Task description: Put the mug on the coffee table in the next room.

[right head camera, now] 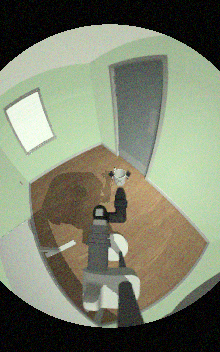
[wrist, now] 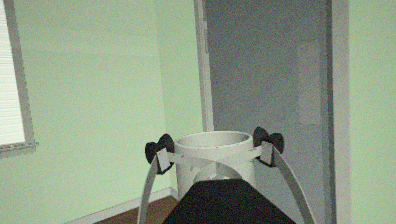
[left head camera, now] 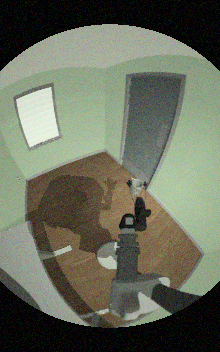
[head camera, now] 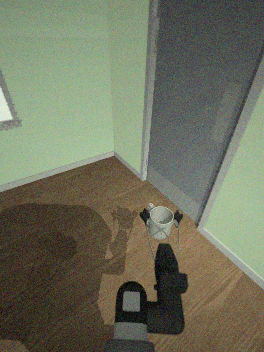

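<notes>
My gripper (head camera: pixel 161 216) (left head camera: pixel 137 184) (right head camera: pixel 120 175) (wrist: pixel 212 143) is shut on a white mug (head camera: pixel 159 229) (left head camera: pixel 136 189) (right head camera: pixel 119 180) (wrist: pixel 192 162). The dark fingertips press on opposite sides of the mug near its rim. The mug is upright, with its opening up, held above the wood floor in front of the doorway. Its handle shows at the far left side of the rim in the head camera view. The lower part of the mug is hidden behind the dark gripper body in the wrist view. The coffee table does not show in these views.
A grey-framed doorway (head camera: pixel 150 100) (left head camera: pixel 125 115) (right head camera: pixel 114 105) (wrist: pixel 341 100) stands ahead, with a blue-grey surface inside it. Green walls meet in a corner left of it. A bright window (left head camera: pixel 37 117) (right head camera: pixel 30 122) is on the left wall. A white strip (left head camera: pixel 61 251) (right head camera: pixel 61 248) lies at lower left.
</notes>
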